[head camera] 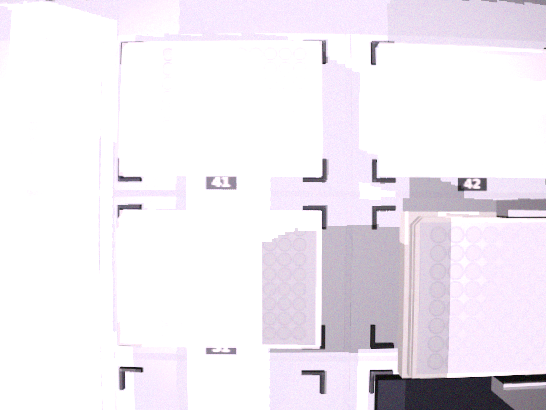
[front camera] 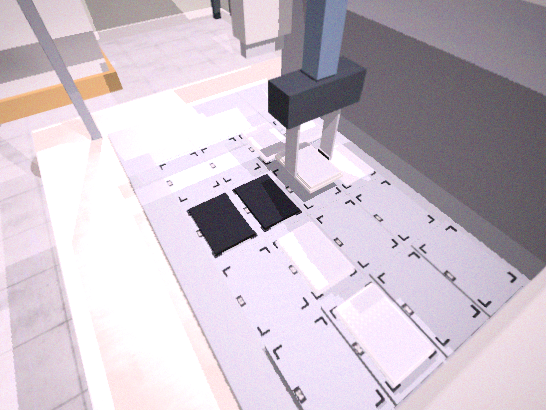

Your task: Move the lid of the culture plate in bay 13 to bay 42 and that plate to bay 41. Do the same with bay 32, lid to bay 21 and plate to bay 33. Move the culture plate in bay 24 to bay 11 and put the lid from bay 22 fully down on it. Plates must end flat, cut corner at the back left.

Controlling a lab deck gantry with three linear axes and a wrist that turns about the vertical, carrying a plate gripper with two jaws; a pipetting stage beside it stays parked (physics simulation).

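Frame: origin at the robot's base, x ahead, y left, z up, level; millimetres.
Where they show: gripper, fingertip midpoint: (head camera: 528, 295) (front camera: 308, 163); robot's base, origin of the base link: (front camera: 161, 166).
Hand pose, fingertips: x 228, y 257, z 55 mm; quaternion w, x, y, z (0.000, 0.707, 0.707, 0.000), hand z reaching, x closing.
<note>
Each offset is from my fingertips to the top centre of the thing.
My gripper (front camera: 309, 165) (head camera: 522, 299) is shut on a pale culture plate {dx +0, dy +0, dz +3 mm} (front camera: 320, 171) (head camera: 480, 300), held level a little above bay 32. Its layered rim looks like a plate with its lid on; its cut corner is at the back left. A washed-out plate {dx -164, dy +107, dz -41 mm} (head camera: 220, 115) lies in bay 41 and a flat pale piece {dx +0, dy +107, dz -47 mm} (head camera: 460, 115) in bay 42. The culture plate {dx +328, dy -107, dz -26 mm} (front camera: 387, 332) lies in bay 24. A black piece {dx +0, dy -107, dz -47 mm} (front camera: 267, 202) (head camera: 430, 397) lies in bay 22; whether it is a lid alone, I cannot tell. The markers of bay 21 show in the head view.
Another black piece {dx +0, dy -214, dz -47 mm} (front camera: 222, 225) lies beside the one in bay 22. A white plate or lid {dx +164, dy -107, dz -41 mm} (front camera: 317, 257) lies between bays 22 and 24. A pale plate with wells {dx -164, dy +0, dz -41 mm} (head camera: 290, 290) lies in bay 31, left of the held plate. A grey pole (front camera: 62, 72) stands at the back left.
</note>
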